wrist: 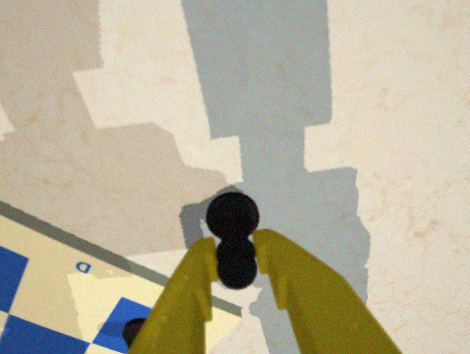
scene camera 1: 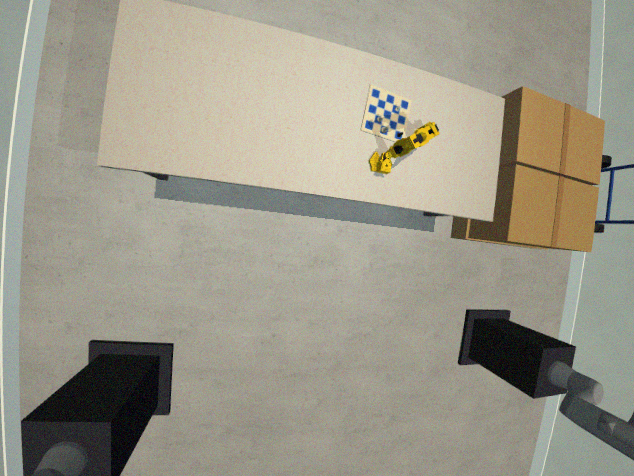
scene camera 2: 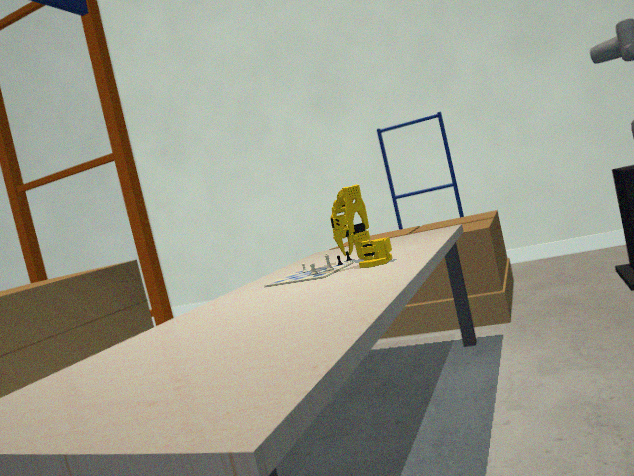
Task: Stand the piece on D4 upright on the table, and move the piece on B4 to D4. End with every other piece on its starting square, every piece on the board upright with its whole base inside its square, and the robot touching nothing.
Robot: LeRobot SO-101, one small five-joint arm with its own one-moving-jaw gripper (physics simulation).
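Places are measured from the arm's base along level axes (x up, y back, z right), in centimetres.
Pixels of known places: hand at its tool point: (wrist: 215, 252) (scene camera 2: 345, 254); arm's base at its link origin: (scene camera 1: 380, 159) (scene camera 2: 370, 264).
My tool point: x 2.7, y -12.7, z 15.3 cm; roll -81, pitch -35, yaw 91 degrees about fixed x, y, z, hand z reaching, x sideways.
For each thing: its middle in the pictures, then the offset to it from my tool point. "spot": a spot on its surface instead. Level surfaces: height alone.
- black pawn-like piece at the middle of its body: (wrist: 234, 243) (scene camera 2: 348, 255) dx -0.6, dy +0.6, dz +0.2 cm
- checkered board at the middle of its body: (scene camera 2: 310, 274) (scene camera 1: 387, 114) dx -2.4, dy -8.4, dz -14.4 cm
- black piece at the middle of its body: (scene camera 2: 339, 260) (scene camera 1: 400, 134) dx -0.5, dy -0.1, dz -7.3 cm
- tall grey piece at a spot on its surface: (scene camera 2: 328, 262) spot: dx +0.4, dy -0.6, dz -15.7 cm
- long table at its surface level: dx -2.7 cm
My gripper (scene camera 2: 347, 252) (wrist: 234, 242) is shut on a black pawn-like piece (scene camera 2: 348, 257) (wrist: 233, 215), low over the table just outside the board's lettered edge. Whether its base touches the table cannot be told. The checkered board (scene camera 1: 363, 128) (scene camera 2: 272, 284) (wrist: 50, 255) lies beside it. Another black piece (scene camera 1: 399, 134) (scene camera 2: 339, 260) (wrist: 132, 330) stands on a blue corner square, partly hidden by a jaw in the wrist view. Grey pieces stand on the board: one (scene camera 1: 378, 118), a second (scene camera 1: 384, 129) and a third (scene camera 1: 396, 108). A tall grey piece (scene camera 2: 328, 262) shows in scene camera 2. The jaws are hidden in scene camera 1.
The yellow arm base (scene camera 1: 379, 162) (scene camera 2: 374, 253) stands on the long table (scene camera 1: 230, 112) (scene camera 2: 230, 358) near the board's corner. Cardboard boxes (scene camera 1: 537, 133) (scene camera 2: 476, 256) stand past the table's end. A blue cart frame (scene camera 2: 385, 163) stands behind them.
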